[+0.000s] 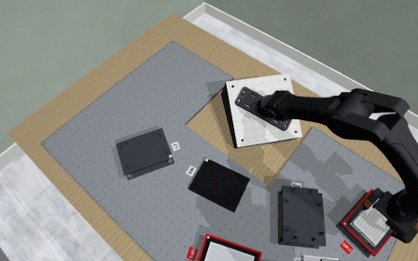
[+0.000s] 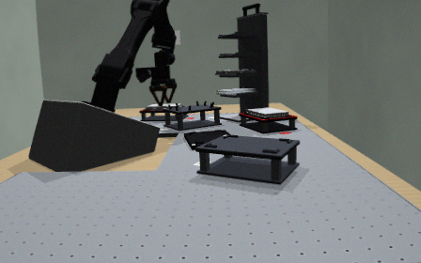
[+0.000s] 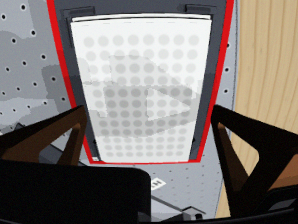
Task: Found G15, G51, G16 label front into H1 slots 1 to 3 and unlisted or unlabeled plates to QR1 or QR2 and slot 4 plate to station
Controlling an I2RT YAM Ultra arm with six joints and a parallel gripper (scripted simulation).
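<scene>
Now: the red-bordered quarantine nest 3 cm below my hand. The rest, counted from my hand: flat black pad: 46 cm to the right, 12 cm ahead, 6 cm below; then N6 deck label: 57 cm to the right, 12 cm ahead, 6 cm below; then plate hotel H1: 34 cm ahead, 12 cm above, 9 cm to the right.
</scene>
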